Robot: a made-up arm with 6 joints.
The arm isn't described. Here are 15 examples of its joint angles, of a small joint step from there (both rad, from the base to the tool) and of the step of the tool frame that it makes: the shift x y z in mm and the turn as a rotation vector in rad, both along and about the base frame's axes.
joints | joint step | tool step
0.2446 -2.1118 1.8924 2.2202 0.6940 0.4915 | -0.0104 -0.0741 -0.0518 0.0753 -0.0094 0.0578 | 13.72 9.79 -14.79 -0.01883 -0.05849 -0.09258
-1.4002 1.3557 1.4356 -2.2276 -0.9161 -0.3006 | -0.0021 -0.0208 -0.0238 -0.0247 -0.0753 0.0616 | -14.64 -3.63 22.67 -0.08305 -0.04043 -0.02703
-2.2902 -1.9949 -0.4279 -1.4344 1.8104 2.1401 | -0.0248 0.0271 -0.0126 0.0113 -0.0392 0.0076 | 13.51 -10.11 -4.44 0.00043 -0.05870 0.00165
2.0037 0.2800 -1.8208 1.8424 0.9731 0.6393 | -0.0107 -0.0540 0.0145 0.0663 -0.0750 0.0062 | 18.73 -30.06 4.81 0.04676 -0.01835 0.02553
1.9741 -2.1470 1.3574 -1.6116 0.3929 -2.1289 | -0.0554 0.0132 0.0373 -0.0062 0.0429 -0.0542 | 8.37 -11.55 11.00 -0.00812 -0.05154 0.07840
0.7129 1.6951 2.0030 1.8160 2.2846 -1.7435 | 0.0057 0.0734 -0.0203 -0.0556 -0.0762 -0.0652 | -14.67 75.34 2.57 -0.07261 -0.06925 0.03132
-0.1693 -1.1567 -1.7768 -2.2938 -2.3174 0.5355 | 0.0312 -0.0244 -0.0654 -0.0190 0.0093 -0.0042 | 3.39 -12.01 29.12 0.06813 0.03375 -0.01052
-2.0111 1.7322 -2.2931 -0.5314 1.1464 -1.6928 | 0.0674 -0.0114 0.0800 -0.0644 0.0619 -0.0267 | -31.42 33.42 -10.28 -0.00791 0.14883 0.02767
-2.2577 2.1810 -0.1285 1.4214 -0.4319 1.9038 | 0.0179 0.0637 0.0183 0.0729 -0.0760 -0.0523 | 40.44 18.53 -23.38 -0.02171 -0.02127 0.10084
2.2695 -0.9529 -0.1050 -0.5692 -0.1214 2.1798 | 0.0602 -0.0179 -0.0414 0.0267 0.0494 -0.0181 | 3.39 1.77 -27.08 -0.07880 0.13299 0.00064
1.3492 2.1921 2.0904 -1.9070 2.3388 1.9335 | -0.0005 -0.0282 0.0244 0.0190 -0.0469 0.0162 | 3.68 -14.65 -5.48 0.02044 0.00270 0.00931
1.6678 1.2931 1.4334 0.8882 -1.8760 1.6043 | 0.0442 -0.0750 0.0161 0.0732 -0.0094 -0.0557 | 0.56 -44.89 -77.71 -0.06699 0.08027 -0.07179
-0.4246 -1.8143 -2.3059 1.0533 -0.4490 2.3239 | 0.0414 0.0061 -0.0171 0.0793 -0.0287 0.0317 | -31.12 20.38 -4.54 -0.00702 0.05283 0.06675
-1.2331 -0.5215 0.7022 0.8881 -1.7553 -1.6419 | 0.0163 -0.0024 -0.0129 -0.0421 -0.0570 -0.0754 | 35.48 21.45 -12.24 -0.06572 -0.03625 -0.05009
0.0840 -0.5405 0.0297 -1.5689 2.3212 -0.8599 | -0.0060 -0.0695 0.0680 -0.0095 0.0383 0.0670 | -5.99 39.82 -21.73 -0.04975 -0.00318 -0.10530
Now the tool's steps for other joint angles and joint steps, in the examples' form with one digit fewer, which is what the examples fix.
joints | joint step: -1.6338 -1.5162 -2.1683 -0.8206 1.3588 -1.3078 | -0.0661 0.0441 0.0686 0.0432 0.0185 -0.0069
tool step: 20.2 29.2 -4.1 -0.0767 -0.0426 -0.0702
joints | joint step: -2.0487 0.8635 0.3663 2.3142 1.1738 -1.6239 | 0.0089 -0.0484 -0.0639 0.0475 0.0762 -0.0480
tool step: 78.5 -67.4 1.1 0.0555 0.1141 0.0691
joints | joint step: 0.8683 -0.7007 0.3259 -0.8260 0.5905 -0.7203 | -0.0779 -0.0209 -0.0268 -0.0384 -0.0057 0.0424
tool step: -33.7 5.4 34.6 0.0568 -0.0447 0.0199
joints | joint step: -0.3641 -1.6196 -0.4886 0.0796 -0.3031 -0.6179 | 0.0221 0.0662 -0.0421 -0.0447 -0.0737 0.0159
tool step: 41.0 66.2 7.9 -0.0721 0.0017 0.1044
